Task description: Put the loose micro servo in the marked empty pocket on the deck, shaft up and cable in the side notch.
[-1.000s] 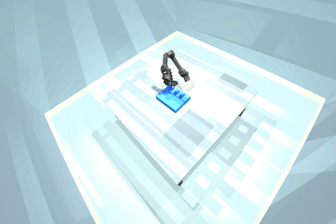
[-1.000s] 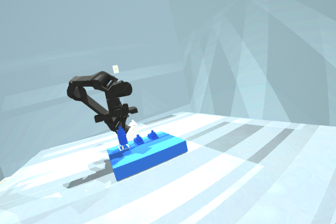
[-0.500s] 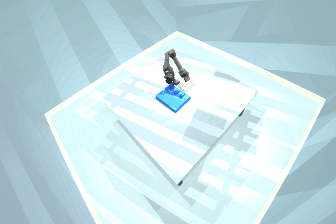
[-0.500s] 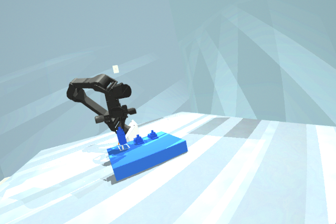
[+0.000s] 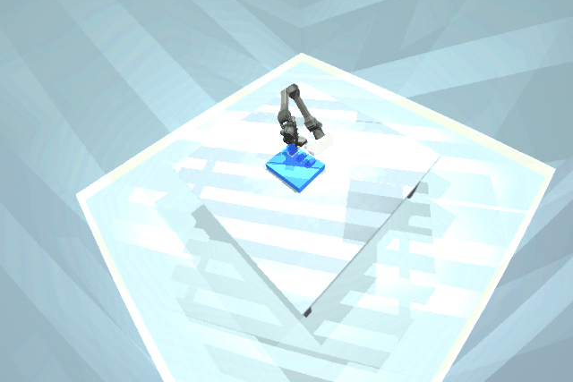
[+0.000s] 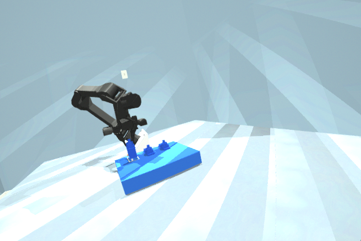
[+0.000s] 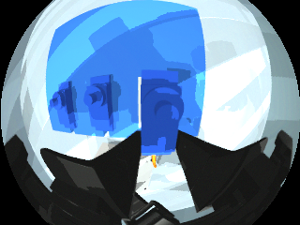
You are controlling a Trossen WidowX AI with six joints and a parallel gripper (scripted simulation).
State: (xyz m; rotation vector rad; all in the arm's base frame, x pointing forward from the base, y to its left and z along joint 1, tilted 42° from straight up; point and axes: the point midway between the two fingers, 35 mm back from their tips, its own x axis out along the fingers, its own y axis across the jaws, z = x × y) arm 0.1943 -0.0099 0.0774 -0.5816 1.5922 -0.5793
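My gripper tip is now 120 mm short of the blue deck, 80 mm to the right of it and 80 mm above it.
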